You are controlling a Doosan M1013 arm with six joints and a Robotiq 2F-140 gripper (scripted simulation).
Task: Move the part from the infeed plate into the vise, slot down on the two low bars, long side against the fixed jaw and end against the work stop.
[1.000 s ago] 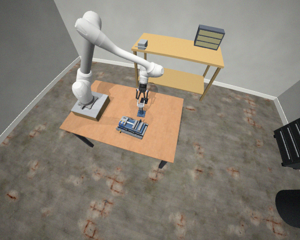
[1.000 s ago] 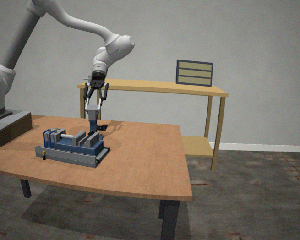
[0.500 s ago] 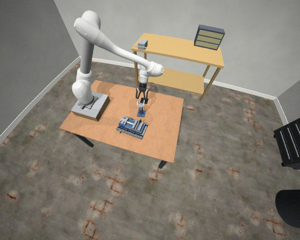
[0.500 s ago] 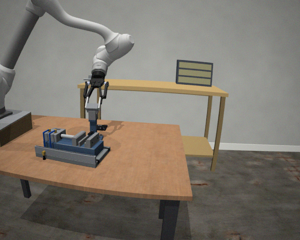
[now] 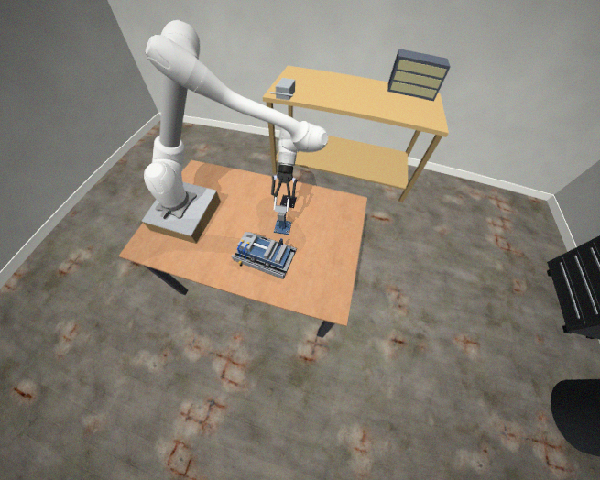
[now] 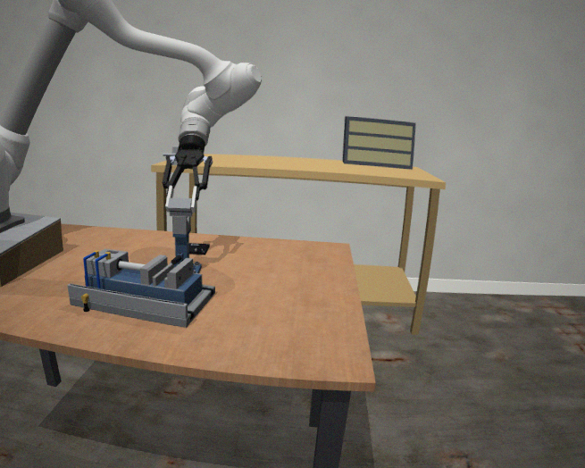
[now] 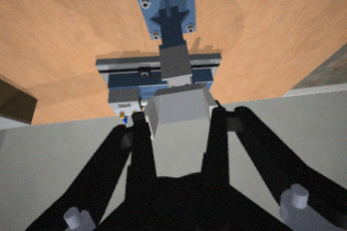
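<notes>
Right now my hand is 10 mm to the left of the V-block post and 140 mm above it. Also, from my hand: work stop: 50 mm ahead, 170 mm to the right, 100 mm below; then V-block base: 10 mm to the right, 190 mm below; then part: 20 mm to the right, 20 mm below.
</notes>
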